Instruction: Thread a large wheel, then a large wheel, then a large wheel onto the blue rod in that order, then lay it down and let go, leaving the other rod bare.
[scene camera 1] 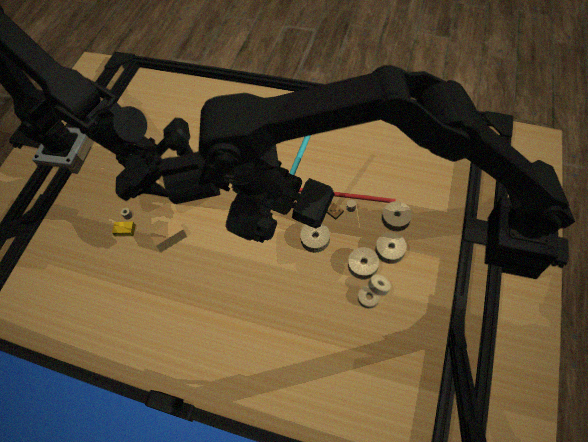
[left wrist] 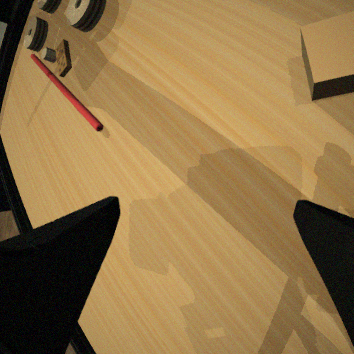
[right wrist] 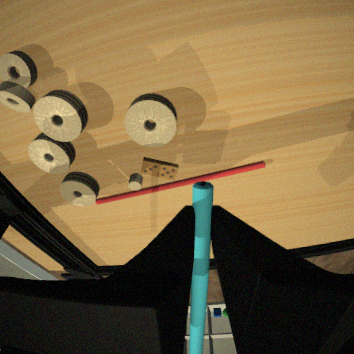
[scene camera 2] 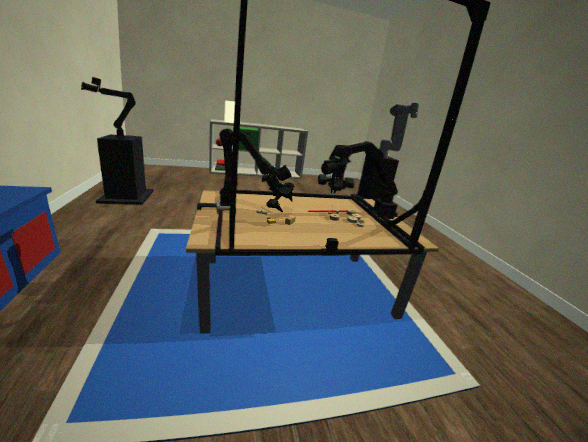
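Where they show: left gripper, fingertip midpoint: (left wrist: 207, 206) (scene camera 2: 287, 206); right gripper, fingertip midpoint: (scene camera 1: 282, 197) (right wrist: 201, 213) (scene camera 2: 332, 193); left arm's base at its link origin: (scene camera 1: 60, 144) (scene camera 2: 226, 204); right arm's base at its link origin: (scene camera 1: 529, 225) (scene camera 2: 386, 201).
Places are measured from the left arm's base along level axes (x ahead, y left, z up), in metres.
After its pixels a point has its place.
My right gripper (right wrist: 201, 213) {x 0.552, y -0.140, z 0.119 m} is shut on the blue rod (scene camera 1: 300, 155) {x 0.572, y -0.081, z 0.159 m} (right wrist: 201, 240) {x 0.553, y -0.135, z 0.131 m}, above the table; its end sticks out a little past the fingertips, with no wheel on the part that shows. My left gripper (left wrist: 207, 206) {x 0.328, y -0.065, z 0.011 m} (scene camera 2: 286, 203) {x 0.328, y -0.065, z 0.011 m} is open and empty, above the table; its fingers are hard to make out in scene camera 1. Several large wheels lie flat, including one (scene camera 1: 306, 238) {x 0.585, y -0.139, z -0.017 m} (right wrist: 137, 122) {x 0.612, y -0.136, z -0.017 m} apart from the others, a second (scene camera 1: 355, 264) {x 0.683, y -0.178, z -0.017 m} (right wrist: 45, 112) {x 0.703, y -0.181, z -0.017 m}, and a third (scene camera 1: 382, 248) {x 0.727, y -0.139, z -0.015 m} (right wrist: 39, 154) {x 0.753, y -0.138, z -0.017 m}. The red rod (scene camera 1: 370, 197) {x 0.694, y -0.024, z -0.028 m} (left wrist: 70, 97) {x 0.551, y -0.026, z -0.028 m} (right wrist: 235, 171) {x 0.520, y -0.026, z -0.028 m} lies bare on the table.
Two smaller wheels (scene camera 1: 375, 288) {x 0.723, y -0.222, z -0.008 m} (scene camera 1: 362, 299) {x 0.703, y -0.240, z -0.024 m} lie beside the large ones. A dotted brown tile (scene camera 1: 335, 210) {x 0.629, y -0.064, z -0.028 m} (right wrist: 160, 169) {x 0.616, y -0.058, z -0.029 m} and a small cylinder (scene camera 1: 351, 205) {x 0.659, y -0.053, z -0.019 m} (right wrist: 135, 181) {x 0.653, y -0.055, z -0.020 m} lie near the red rod. A yellow block (scene camera 1: 123, 229) {x 0.220, y -0.174, z -0.021 m} and a brown block (scene camera 1: 171, 240) {x 0.328, y -0.183, z -0.019 m} (left wrist: 327, 55) {x 0.329, y -0.155, z -0.007 m} lie at the left in scene camera 1.
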